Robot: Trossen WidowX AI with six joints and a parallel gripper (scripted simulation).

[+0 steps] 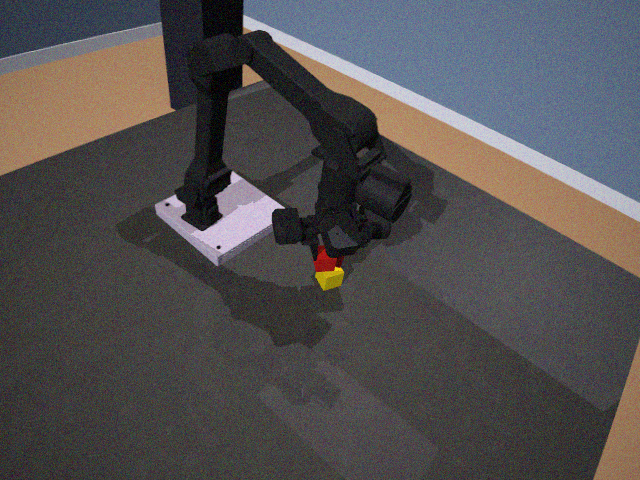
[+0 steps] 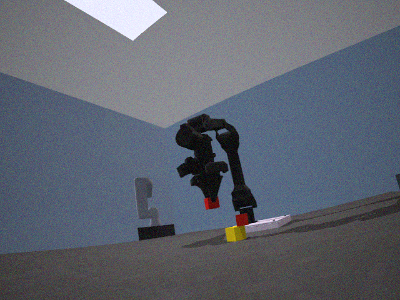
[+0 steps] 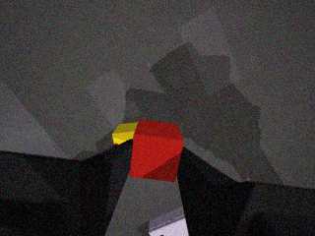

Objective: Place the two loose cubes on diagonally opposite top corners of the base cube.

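My gripper tip is now 1 cm past the yellow cube, 6 cm to the right of it and 10 cm above it.
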